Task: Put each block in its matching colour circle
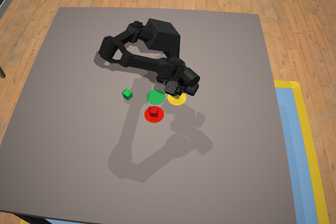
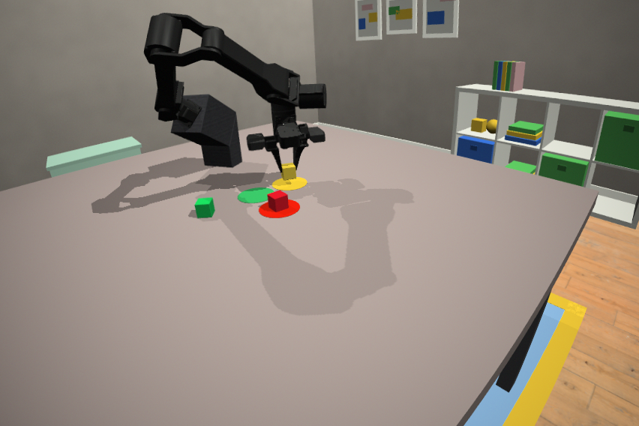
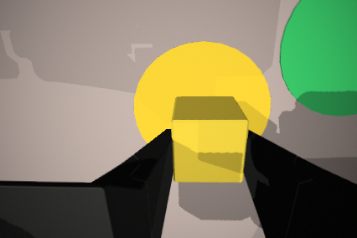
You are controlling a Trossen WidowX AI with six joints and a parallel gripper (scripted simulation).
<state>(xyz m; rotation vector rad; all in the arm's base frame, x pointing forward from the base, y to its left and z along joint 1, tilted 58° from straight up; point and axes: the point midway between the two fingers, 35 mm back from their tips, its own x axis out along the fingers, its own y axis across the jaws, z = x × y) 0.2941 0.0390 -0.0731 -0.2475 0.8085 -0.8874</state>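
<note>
The yellow circle lies 70 mm below my hand. Round my hand: yellow block (40 mm below); red block (120 mm to the right, 70 mm ahead, 50 mm below); green circle (100 mm to the right, 70 mm below, 30 mm behind).
</note>
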